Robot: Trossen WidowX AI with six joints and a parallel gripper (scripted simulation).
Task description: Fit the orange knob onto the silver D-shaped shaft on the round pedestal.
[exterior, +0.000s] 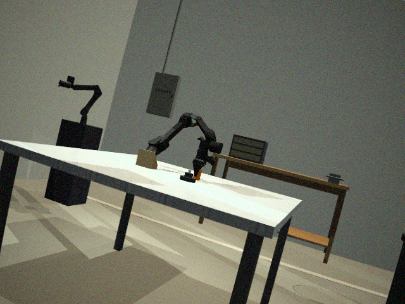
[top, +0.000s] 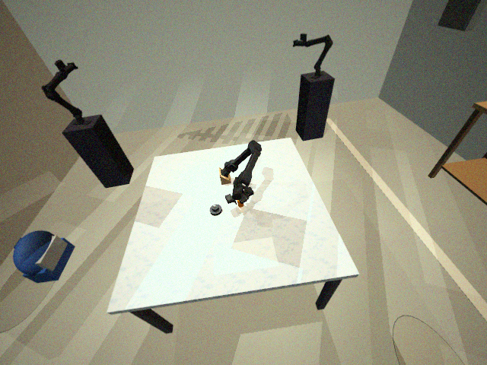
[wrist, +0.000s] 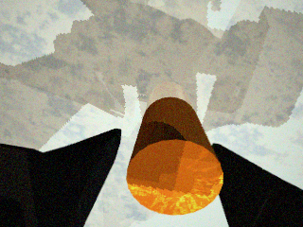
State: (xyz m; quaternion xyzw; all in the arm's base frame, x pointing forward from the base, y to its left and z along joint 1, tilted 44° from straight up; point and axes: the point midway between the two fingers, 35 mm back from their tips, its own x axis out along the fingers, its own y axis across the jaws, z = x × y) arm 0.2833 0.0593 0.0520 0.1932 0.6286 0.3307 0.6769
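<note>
Now: gripper tip 10 mm short of the orange knob and 20 mm below it. Round my gripper tip: round dark pedestal (20 mm ahead, 180 mm to the right, 10 mm above).
</note>
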